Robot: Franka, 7 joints.
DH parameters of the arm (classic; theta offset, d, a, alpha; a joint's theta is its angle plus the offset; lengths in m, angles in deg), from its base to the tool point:
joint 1: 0 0.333 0 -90
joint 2: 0 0 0 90
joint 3: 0 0.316 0.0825 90
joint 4: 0 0 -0.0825 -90
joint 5: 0 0.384 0 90
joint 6: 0 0 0.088 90
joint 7: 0 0.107 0 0
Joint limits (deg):
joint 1: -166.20..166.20
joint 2: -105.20..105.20
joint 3: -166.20..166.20
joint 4: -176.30..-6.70
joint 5: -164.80..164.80
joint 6: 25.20..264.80
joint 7: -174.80..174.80
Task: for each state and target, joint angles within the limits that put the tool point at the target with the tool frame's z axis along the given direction. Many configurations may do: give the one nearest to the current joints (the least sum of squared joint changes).
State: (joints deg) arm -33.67 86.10 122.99 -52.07 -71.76 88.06 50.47
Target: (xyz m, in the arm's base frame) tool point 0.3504 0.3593 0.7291 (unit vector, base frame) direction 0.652 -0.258 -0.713
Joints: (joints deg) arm -29.55 40.98 123.91 -90.35 -84.41 61.82 50.47
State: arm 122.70 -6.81 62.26 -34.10 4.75 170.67 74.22
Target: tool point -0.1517 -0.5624 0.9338 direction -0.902 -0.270 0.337
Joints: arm 118.64 -46.07 70.59 -50.81 -5.20 146.05 74.22
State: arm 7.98 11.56 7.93 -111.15 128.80 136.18 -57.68
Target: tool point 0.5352 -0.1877 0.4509 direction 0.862 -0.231 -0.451
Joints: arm -4.12 5.82 -8.49 -109.48 132.16 182.41 -57.68
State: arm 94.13 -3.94 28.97 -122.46 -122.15 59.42 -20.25
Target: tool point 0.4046 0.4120 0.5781 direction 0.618 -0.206 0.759
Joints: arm 58.96 2.11 -5.85 -117.47 -140.75 78.81 -20.25
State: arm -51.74 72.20 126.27 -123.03 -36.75 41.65 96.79
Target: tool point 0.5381 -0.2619 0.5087 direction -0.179 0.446 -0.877
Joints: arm -77.55 82.88 118.60 -79.46 -54.26 56.24 96.79
